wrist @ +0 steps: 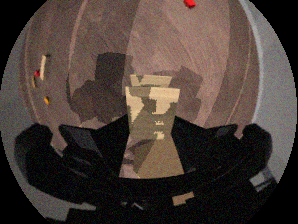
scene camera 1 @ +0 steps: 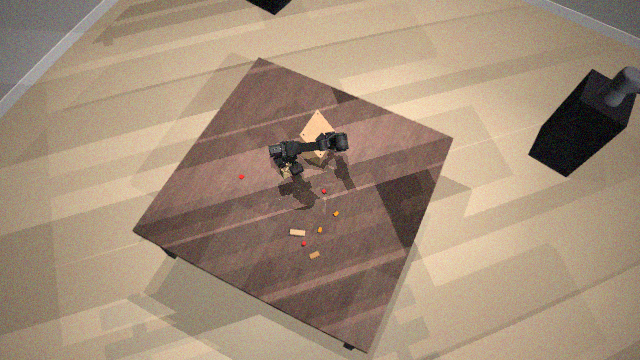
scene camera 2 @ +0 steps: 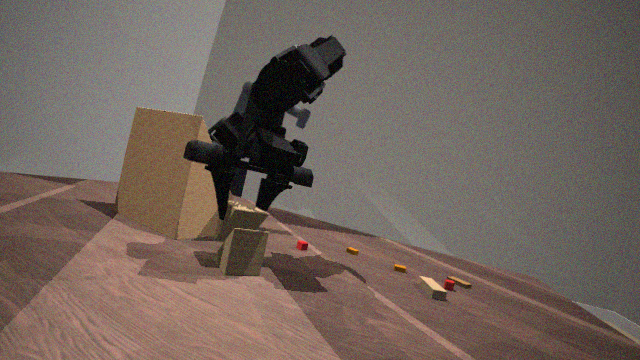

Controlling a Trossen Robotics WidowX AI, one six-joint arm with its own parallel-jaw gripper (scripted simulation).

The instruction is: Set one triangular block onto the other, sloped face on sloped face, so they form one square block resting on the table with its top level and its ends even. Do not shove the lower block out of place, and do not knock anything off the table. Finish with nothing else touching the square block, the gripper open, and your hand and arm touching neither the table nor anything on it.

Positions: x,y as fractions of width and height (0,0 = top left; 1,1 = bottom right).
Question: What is the gripper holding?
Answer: A triangular block.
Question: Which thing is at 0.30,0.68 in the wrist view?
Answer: The gripper.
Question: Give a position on a triangular block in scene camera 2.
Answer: At 0.38,0.71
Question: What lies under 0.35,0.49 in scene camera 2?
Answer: The gripper.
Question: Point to a triangular block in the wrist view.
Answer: At 0.51,0.49
